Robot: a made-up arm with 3 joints.
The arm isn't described. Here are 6 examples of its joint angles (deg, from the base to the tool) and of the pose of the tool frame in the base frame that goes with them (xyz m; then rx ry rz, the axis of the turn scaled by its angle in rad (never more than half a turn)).
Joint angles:
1: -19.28 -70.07 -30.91
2: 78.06 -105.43 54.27
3: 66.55 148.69 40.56
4: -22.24 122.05 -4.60
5: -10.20 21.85 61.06
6: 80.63 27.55 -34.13
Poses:
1: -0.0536 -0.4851 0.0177 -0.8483 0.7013 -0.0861
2: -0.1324 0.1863 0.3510 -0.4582 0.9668 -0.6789
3: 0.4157 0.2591 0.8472 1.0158 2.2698 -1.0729
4: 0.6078 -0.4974 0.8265 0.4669 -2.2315 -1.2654
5: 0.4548 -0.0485 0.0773 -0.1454 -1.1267 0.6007
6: 0.2777 -0.5689 0.9392 -1.7801 -1.4330 -1.1193
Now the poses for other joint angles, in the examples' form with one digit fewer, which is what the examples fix.
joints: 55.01 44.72 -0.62
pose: 0.582 -0.513 0.709 -1.366 -1.474 -0.408
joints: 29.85 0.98 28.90
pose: 0.397 -0.436 0.162 -0.909 -0.604 0.018
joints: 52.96 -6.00 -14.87
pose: 0.245 -0.697 0.453 -1.490 -0.531 -0.878
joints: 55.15 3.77 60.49
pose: 0.256 -0.441 0.223 -1.177 -0.471 0.502
